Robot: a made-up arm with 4 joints. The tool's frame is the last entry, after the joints.
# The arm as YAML. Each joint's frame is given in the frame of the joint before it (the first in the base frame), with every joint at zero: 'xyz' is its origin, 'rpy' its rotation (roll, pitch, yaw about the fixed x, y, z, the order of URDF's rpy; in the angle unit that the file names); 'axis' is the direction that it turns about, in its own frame. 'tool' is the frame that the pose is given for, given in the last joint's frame.
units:
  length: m
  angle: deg
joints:
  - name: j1
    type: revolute
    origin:
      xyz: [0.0, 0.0, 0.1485]
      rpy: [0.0, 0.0, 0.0]
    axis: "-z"
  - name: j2
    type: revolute
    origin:
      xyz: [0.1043, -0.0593, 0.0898]
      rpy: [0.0, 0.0, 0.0]
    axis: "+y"
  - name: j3
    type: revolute
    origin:
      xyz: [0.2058, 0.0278, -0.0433]
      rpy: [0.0, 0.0, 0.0]
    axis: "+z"
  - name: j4
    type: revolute
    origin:
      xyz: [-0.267, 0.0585, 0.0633]
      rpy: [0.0, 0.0, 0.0]
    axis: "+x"
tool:
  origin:
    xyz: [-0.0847, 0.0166, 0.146]
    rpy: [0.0, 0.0, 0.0]
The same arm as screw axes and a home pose.
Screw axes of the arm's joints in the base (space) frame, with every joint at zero. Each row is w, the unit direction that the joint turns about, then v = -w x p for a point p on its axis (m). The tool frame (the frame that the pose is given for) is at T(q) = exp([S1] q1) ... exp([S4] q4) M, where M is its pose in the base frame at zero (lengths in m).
S1 = (0, 0, -1, 0.0000, 0.0000, 0.0000)
S2 = (0, 1, 0, -0.2383, 0.0000, 0.1043)
S3 = (0, 0, 1, -0.0315, -0.3101, 0.0000)
S4 = (1, 0, 0, 0.0000, 0.2583, -0.0270)
M: xyz -0.0416 0.0436 0.4043 (m) rpy 0.00 0.00 0.00 (deg, as in URDF)

